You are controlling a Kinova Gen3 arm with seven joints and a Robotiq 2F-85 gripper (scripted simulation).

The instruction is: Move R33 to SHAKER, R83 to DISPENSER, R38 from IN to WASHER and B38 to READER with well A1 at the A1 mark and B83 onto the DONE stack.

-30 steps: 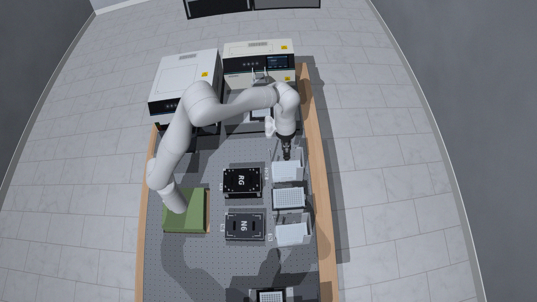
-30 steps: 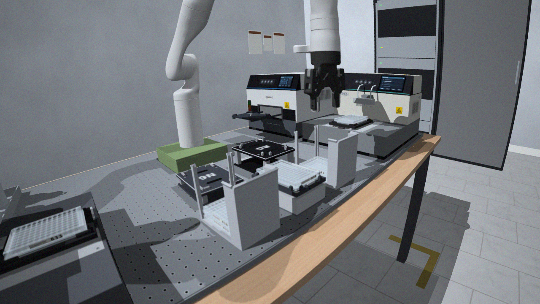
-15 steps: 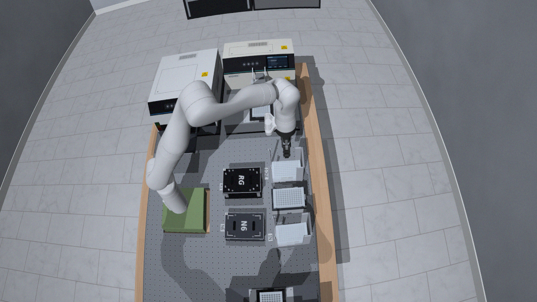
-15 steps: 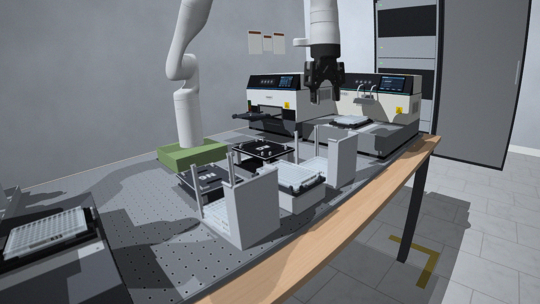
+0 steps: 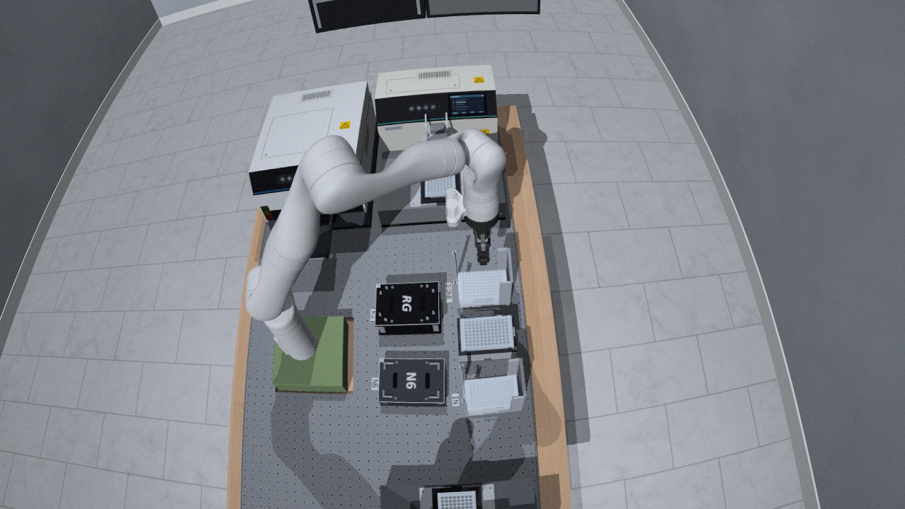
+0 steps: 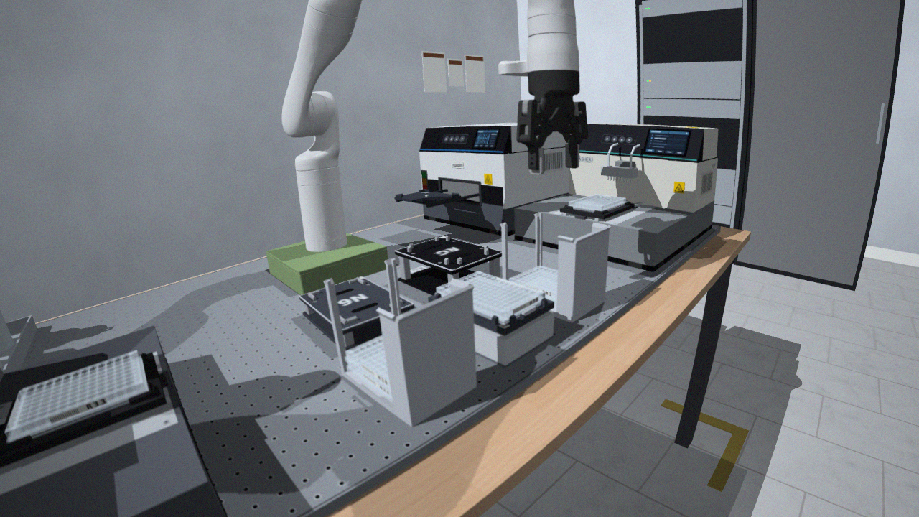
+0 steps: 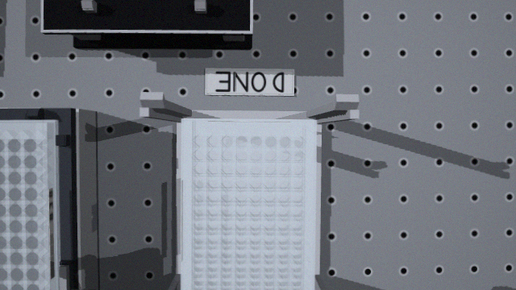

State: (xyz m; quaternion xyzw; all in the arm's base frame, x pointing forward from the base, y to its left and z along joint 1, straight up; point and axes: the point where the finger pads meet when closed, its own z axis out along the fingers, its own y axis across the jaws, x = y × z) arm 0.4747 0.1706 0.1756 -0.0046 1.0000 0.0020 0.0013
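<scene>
The plate B38 is 160 mm below my hand and 150 mm to the right of it. Also, from my hand: RG nest (190 mm behind, 160 mm below, 60 mm to the right); plate R83 (310 mm to the left, 120 mm below, 110 mm behind); plate B83 (190 mm below).
</scene>
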